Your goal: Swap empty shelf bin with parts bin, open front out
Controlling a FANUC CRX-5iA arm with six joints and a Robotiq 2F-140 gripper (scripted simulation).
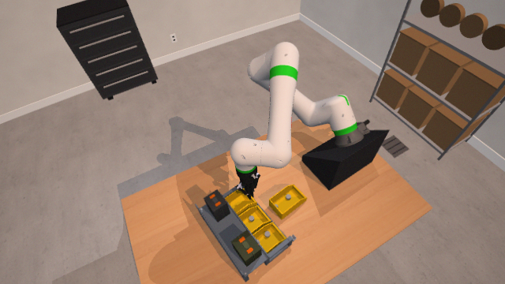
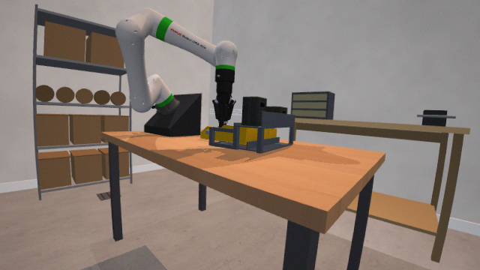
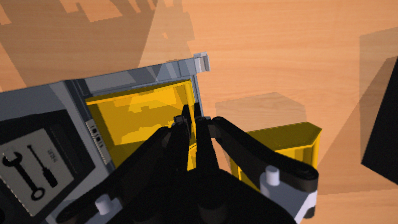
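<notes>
Now: the grey round part 170 mm behind my hand, 100 mm to the left of it and 70 mm below it. Round my hand: grey shelf: 100 mm ahead, 120 mm to the left, 10 mm below.
</notes>
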